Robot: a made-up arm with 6 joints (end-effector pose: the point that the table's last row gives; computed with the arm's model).
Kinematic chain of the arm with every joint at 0, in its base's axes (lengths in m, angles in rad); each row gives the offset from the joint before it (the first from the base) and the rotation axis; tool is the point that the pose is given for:
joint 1: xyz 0 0 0.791 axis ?
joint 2: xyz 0.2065 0 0 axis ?
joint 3: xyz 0 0 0.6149 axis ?
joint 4: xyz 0 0 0.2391 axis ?
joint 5: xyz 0.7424 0 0 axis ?
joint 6: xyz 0.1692 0 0 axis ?
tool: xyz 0 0 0
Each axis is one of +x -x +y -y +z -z.
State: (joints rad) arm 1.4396 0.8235 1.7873 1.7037 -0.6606 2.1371
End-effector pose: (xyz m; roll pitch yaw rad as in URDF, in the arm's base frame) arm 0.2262 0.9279 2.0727 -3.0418 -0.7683 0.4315
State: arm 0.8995 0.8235 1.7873 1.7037 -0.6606 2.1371
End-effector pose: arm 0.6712 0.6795 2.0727 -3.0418 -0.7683 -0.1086
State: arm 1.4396 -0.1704 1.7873 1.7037 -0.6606 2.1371
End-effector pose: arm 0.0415 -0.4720 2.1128 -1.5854 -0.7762 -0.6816
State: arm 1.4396 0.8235 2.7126 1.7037 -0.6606 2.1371
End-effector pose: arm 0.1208 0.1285 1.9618 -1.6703 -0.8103 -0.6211
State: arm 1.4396 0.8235 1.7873 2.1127 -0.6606 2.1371
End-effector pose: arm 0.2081 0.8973 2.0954 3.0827 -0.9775 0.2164
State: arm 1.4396 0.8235 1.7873 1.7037 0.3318 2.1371
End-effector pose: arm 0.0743 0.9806 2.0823 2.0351 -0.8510 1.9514
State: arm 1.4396 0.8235 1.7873 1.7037 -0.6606 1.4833
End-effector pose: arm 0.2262 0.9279 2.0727 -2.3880 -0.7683 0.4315
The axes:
joint 1: +z
joint 2: +y
joint 3: -y
joint 4: -x
joint 5: -y
joint 6: -x

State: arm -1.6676 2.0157 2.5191 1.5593 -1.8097 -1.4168
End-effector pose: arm -0.2856 -1.2405 1.0730 0.3352 0.1243 2.8399
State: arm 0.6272 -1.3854 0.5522 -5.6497 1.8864 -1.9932
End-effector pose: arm -0.8570 -0.5036 1.4161 -1.4085 0.5998 3.0187
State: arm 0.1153 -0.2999 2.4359 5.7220 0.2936 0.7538
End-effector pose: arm -0.9077 -0.1314 1.4777 2.9054 -0.1533 -2.8698
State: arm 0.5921 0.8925 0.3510 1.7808 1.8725 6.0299
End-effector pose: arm 1.0604 0.9037 0.9961 -0.7408 0.0174 2.5283
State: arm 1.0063 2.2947 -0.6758 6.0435 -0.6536 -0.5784
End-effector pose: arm -0.1132 -0.1331 0.0973 -2.2986 -0.4633 -2.2974
